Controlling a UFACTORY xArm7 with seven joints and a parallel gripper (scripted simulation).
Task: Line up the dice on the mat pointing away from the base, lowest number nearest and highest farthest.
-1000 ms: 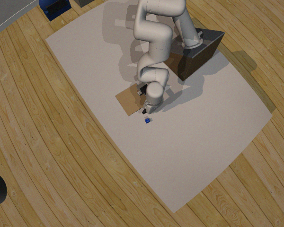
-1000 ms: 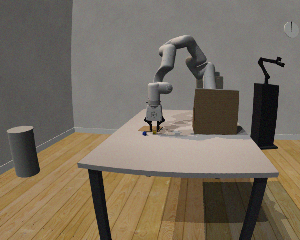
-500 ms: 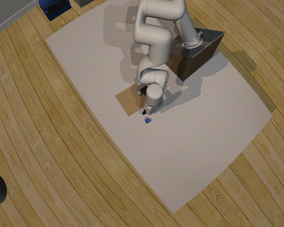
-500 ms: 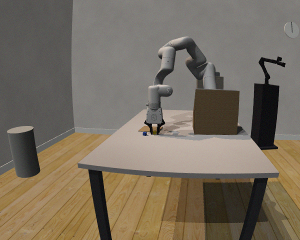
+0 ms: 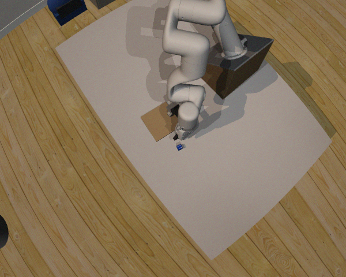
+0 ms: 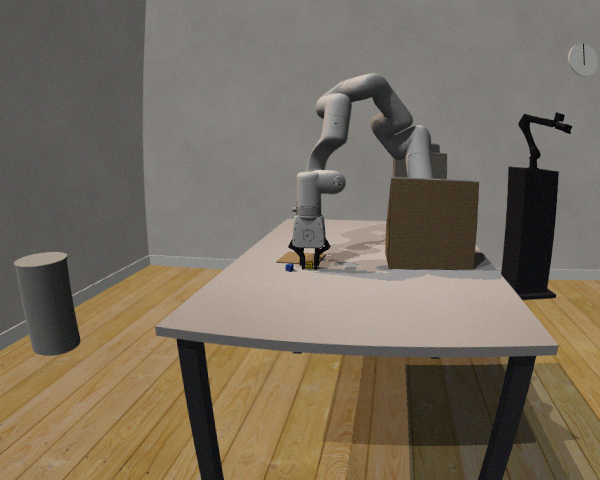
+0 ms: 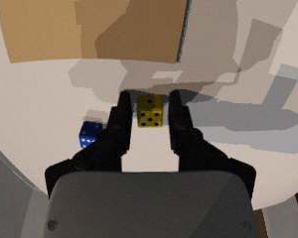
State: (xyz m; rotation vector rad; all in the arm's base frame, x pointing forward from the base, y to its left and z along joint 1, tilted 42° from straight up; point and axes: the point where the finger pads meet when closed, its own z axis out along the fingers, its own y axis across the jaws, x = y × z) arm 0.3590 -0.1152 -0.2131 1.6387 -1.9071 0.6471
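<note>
The yellow die is 10 mm below my hand. The rest, counted from my hand: blue die: 60 mm ahead, 20 mm to the left, 10 mm below; then brown mat: 120 mm to the right, 30 mm ahead, 20 mm below; then white die: 110 mm to the right, 20 mm behind, 10 mm below.
</note>
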